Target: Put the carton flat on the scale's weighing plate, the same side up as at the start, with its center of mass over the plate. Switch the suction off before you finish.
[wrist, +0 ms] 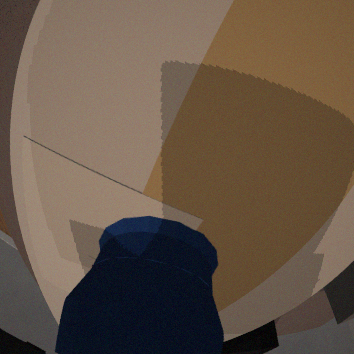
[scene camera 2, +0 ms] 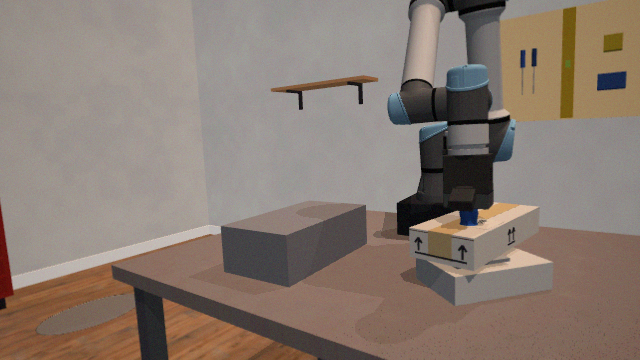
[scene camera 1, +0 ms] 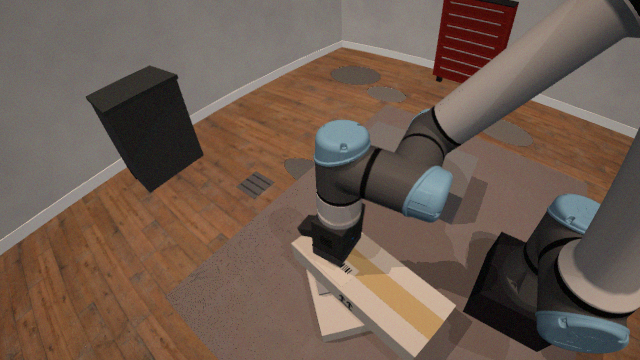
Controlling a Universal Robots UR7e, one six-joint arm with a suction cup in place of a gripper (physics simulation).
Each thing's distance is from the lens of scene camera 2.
white carton point(scene camera 2: 443, 240): 0.76 m
scale point(scene camera 2: 515, 272): 0.83 m
grey block point(scene camera 2: 284, 246): 0.83 m
